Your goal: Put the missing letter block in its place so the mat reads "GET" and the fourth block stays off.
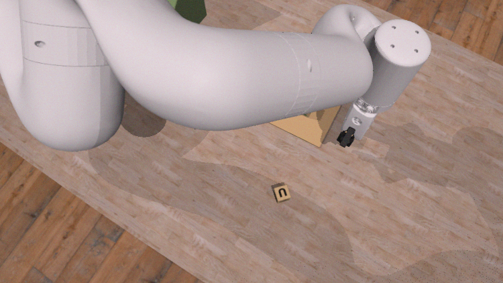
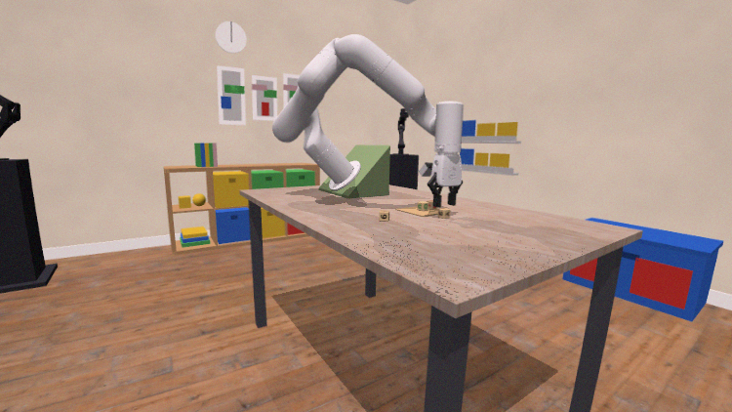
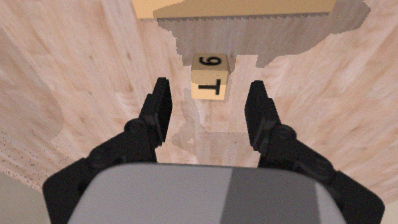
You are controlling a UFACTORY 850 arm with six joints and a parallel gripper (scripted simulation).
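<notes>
Now: the block 4 cm below my hand. Round my hand: tan mat (11 cm behind, 5 cm below, 2 cm to the left).
</notes>
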